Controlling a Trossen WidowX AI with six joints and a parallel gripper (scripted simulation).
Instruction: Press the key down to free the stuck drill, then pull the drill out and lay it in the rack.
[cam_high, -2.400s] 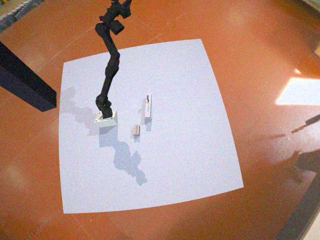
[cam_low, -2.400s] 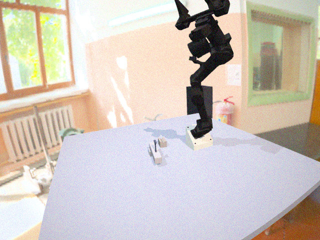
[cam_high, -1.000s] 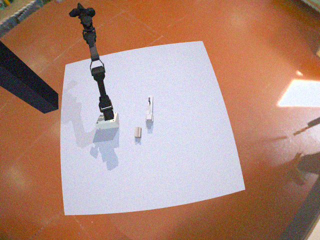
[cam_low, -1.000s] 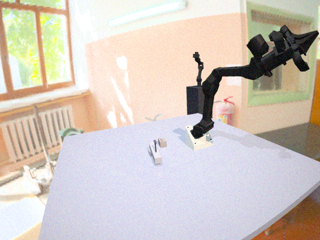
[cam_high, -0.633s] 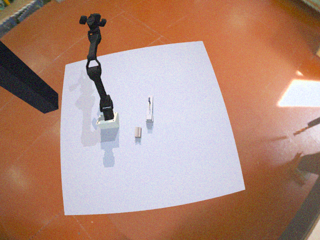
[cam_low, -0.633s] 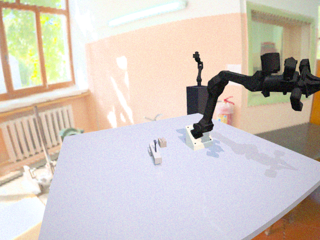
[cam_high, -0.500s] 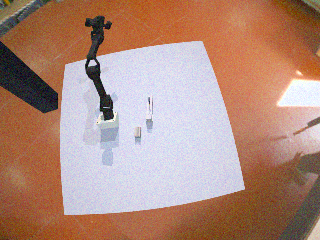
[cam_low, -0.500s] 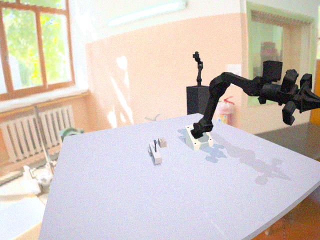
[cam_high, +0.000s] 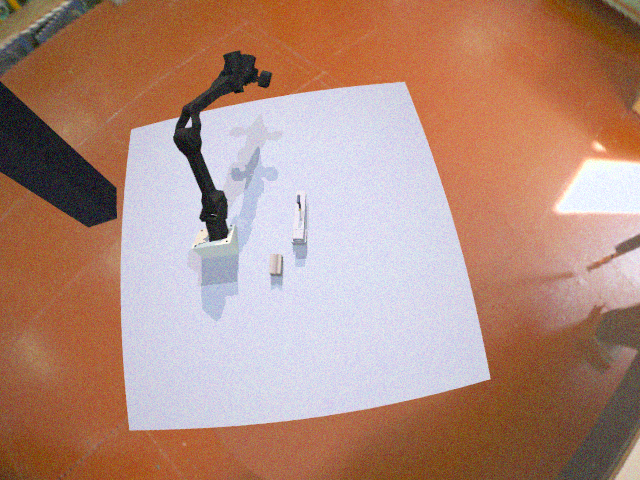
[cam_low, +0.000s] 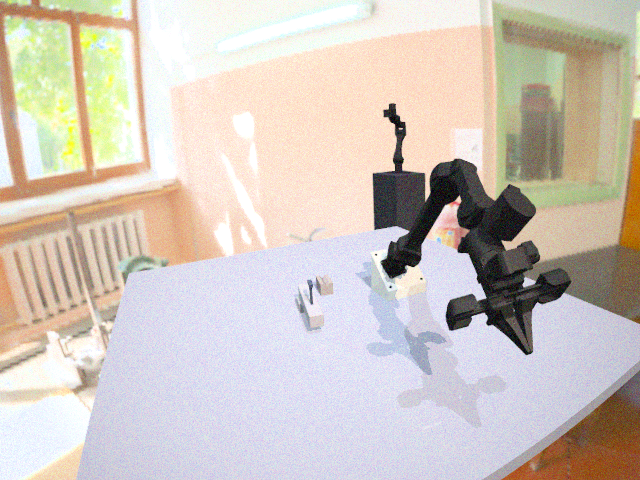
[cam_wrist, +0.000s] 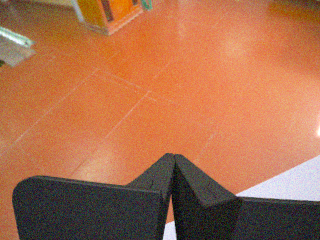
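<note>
The dark key is 57 cm to the right of my gripper tip, 11 cm below it and 5 cm ahead of it. Round my gripper tip: drill 63 cm to the right, 15 cm below, 3 cm ahead; then rack 75 cm to the right, 18 cm below, 8 cm behind.
</note>
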